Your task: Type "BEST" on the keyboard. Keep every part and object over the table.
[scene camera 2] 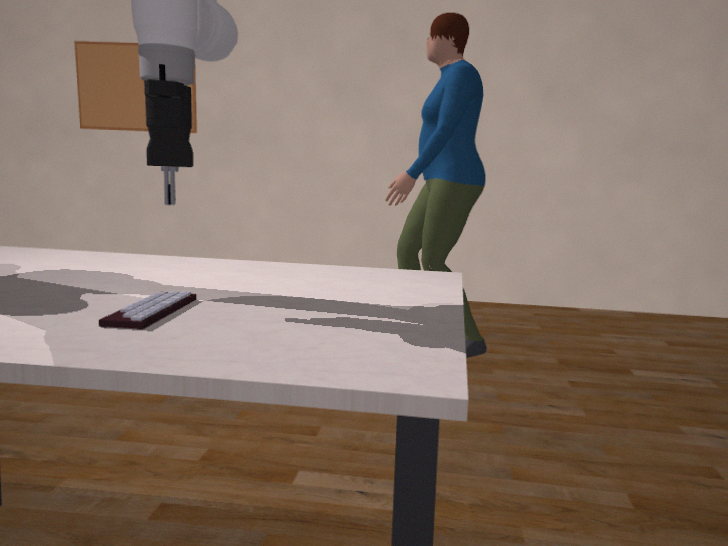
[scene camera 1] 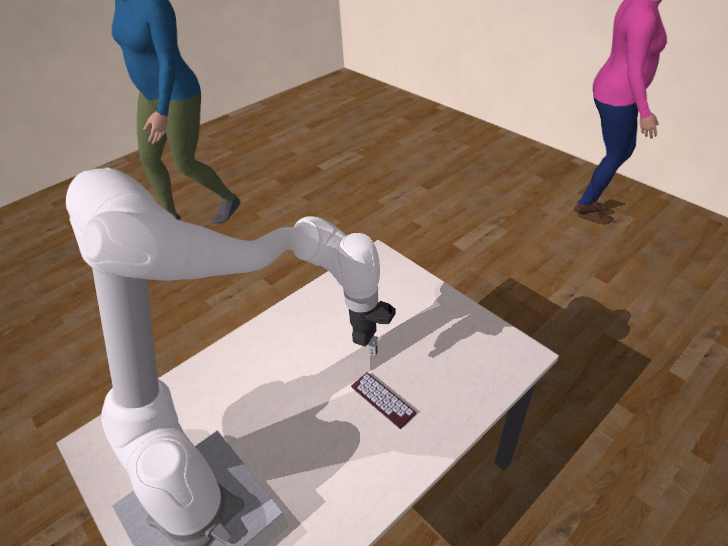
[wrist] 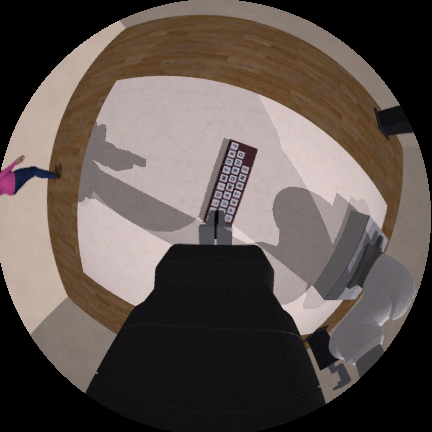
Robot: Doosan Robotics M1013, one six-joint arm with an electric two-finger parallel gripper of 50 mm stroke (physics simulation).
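Seen in the pictures: gripper, between the fingertips: [scene camera 2: 170,204] [scene camera 1: 373,352] [wrist: 216,218]; arm's base, origin of its link: [scene camera 1: 196,512] [wrist: 365,264].
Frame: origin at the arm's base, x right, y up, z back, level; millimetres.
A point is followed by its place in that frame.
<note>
A dark red keyboard [scene camera 1: 401,420] {z -552, x 254, y -79 mm} [scene camera 2: 120,322] {z -565, x 270, y -81 mm} [wrist: 248,154] {z -551, x 244, y -79 mm} with several rows of white lettered keys lies flat on the white table. My gripper [scene camera 1: 373,354] {z -607, x 121, y 92 mm} [scene camera 2: 169,203] {z -607, x 121, y 92 mm} [wrist: 216,218] {z -607, x 121, y 92 mm} is shut with nothing between its fingers. It points straight down and hangs well above the table top, apart from the keyboard. In the wrist view the fingertips overlap the near end of the keyboard and hide some keys there. The key letters are small in that view and hard to read.
The table [scene camera 1: 499,376] {z -866, x 423, y -91 mm} [scene camera 2: 352,376] {z -917, x 476, y -91 mm} [wrist: 150,100] {z -843, x 398, y -91 mm} carries the arm's grey base plate [scene camera 1: 267,510] {z -110, x 145, y 2 mm} [wrist: 342,255] {z -161, x 24, y -41 mm} at one end. A person in a blue top [scene camera 1: 149,58] [scene camera 2: 455,129] and one in a pink top [scene camera 1: 626,64] [wrist: 7,182] are on the floor away from the table.
</note>
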